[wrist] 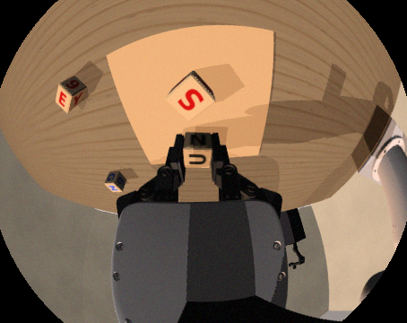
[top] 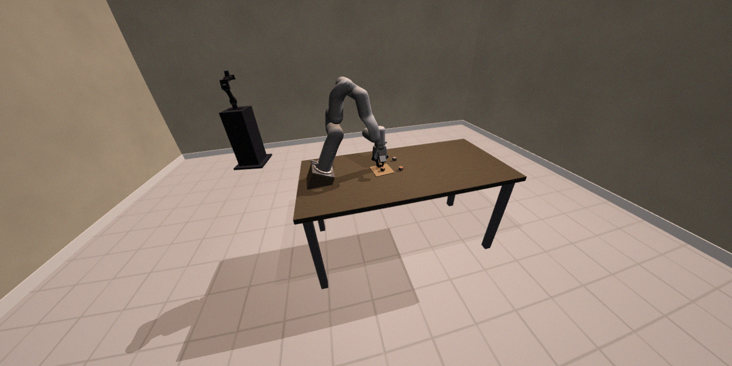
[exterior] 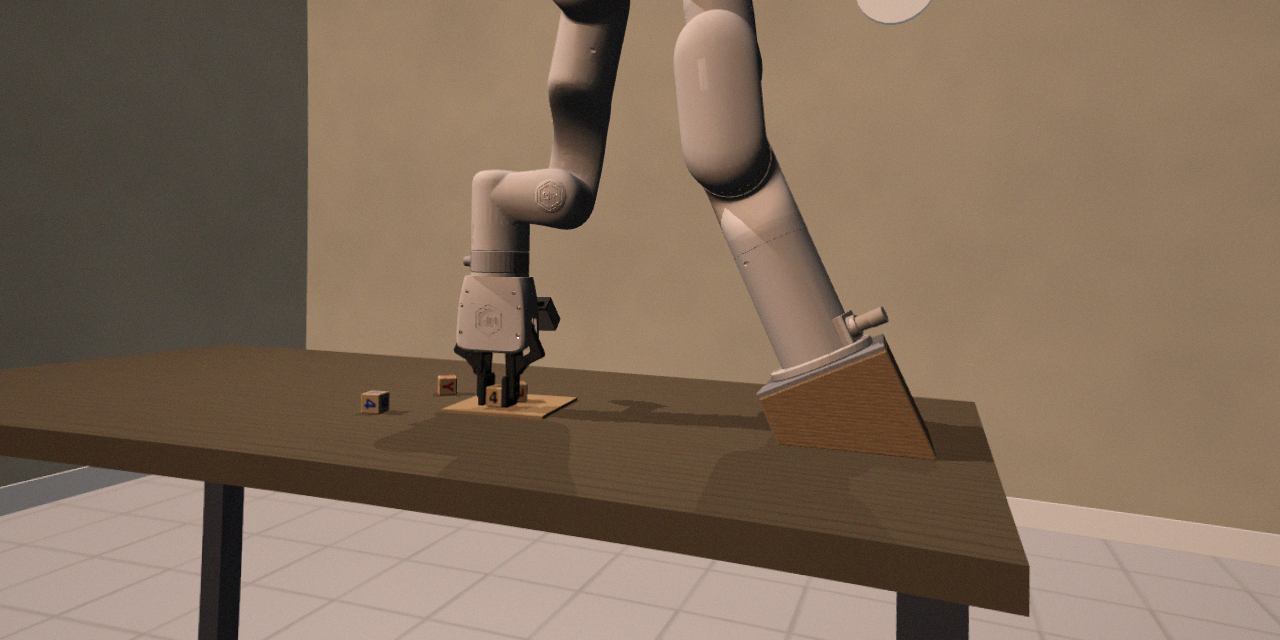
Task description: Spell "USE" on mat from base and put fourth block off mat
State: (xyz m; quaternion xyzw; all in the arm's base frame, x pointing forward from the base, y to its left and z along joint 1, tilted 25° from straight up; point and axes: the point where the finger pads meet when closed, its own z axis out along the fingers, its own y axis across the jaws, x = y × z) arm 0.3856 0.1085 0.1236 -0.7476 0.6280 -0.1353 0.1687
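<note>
Right now the tan mat is 40 mm to the right of my hand, 30 mm below it and 10 mm ahead of it.
</note>
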